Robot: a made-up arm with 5 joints.
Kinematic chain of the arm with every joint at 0, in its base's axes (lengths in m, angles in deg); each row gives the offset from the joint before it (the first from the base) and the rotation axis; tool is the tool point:
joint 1: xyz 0 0 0.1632 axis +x
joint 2: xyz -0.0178 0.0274 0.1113 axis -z
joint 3: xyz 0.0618 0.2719 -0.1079 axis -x
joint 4: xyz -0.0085 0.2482 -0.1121 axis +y
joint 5: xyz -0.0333 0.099 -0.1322 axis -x
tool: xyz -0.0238 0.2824 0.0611
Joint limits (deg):
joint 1: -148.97..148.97
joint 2: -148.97..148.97
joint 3: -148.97..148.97
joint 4: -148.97..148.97
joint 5: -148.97..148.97
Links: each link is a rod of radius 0.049 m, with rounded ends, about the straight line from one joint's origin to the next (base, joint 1, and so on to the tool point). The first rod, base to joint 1, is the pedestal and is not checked.
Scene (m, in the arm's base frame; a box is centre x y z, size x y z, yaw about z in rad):
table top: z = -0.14
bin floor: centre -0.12 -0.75 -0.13 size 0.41 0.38 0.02 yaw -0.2
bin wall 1: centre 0.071 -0.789 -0 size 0.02 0.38 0.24 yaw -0.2
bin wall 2: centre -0.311 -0.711 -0 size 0.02 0.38 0.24 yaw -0.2
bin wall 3: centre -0.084 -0.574 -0 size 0.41 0.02 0.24 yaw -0.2
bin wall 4: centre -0.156 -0.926 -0 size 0.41 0.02 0.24 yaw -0.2
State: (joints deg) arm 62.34 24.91 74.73 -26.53 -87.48
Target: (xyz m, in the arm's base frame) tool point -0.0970 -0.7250 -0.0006
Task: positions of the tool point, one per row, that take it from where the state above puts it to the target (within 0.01 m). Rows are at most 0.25 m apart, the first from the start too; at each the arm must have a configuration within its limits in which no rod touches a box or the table.
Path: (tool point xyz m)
1: 0.0841 0.4126 0.5067
2: 0.0901 0.3399 0.6572
3: 0.0853 0.2064 0.7853
4: 0.0698 0.0229 0.8657
5: 0.0446 -0.1897 0.8785
6: 0.0127 -0.4033 0.8137
7: -0.0221 -0.5870 0.6738
8: -0.0549 -0.7132 0.4735
9: -0.0814 -0.7620 0.2381
10: -0.0970 -0.7250 -0.0006

